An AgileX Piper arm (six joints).
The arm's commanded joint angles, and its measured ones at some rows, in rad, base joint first. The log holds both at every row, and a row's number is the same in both.
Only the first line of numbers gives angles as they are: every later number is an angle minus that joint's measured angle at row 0.
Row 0, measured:
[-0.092 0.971 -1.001 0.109 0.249 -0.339]
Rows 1 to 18, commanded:
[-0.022 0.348 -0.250 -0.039 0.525 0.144]
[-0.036 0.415 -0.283 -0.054 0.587 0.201]
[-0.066 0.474 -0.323 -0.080 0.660 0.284]
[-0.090 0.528 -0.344 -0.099 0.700 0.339]
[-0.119 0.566 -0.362 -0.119 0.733 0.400]
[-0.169 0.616 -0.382 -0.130 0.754 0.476]
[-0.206 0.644 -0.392 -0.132 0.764 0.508]
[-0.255 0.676 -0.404 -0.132 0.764 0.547]
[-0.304 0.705 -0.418 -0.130 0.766 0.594]
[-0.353 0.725 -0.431 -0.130 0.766 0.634]
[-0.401 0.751 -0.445 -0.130 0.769 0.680]
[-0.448 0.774 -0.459 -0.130 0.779 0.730]
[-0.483 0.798 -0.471 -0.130 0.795 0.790]
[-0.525 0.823 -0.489 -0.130 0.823 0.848]
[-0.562 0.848 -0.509 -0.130 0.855 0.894]
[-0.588 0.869 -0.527 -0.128 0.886 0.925]
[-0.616 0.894 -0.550 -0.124 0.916 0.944]
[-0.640 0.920 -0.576 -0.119 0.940 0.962]
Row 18, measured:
[-0.545 0.843 -0.500 -0.121 0.836 0.846]
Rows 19 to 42, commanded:
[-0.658 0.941 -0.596 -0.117 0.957 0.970]
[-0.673 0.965 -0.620 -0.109 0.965 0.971]
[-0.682 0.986 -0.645 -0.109 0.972 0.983]
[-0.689 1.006 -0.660 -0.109 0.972 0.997]
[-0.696 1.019 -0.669 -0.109 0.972 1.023]
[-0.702 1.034 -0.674 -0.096 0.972 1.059]
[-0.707 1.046 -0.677 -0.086 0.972 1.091]
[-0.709 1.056 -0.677 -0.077 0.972 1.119]
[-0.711 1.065 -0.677 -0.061 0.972 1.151]
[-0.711 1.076 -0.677 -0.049 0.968 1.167]
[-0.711 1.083 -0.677 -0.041 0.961 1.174]
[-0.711 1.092 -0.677 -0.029 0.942 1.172]
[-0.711 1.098 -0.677 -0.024 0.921 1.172]
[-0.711 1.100 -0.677 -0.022 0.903 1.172]
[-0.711 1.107 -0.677 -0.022 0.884 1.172]
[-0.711 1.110 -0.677 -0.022 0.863 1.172]
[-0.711 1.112 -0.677 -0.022 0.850 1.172]
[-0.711 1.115 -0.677 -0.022 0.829 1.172]
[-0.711 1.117 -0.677 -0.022 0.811 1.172]
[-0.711 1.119 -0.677 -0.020 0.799 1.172]
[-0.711 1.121 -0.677 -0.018 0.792 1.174]
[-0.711 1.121 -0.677 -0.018 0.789 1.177]
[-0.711 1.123 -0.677 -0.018 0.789 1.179]
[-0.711 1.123 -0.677 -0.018 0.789 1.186]
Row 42, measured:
[-0.708 1.118 -0.671 -0.022 0.809 1.171]
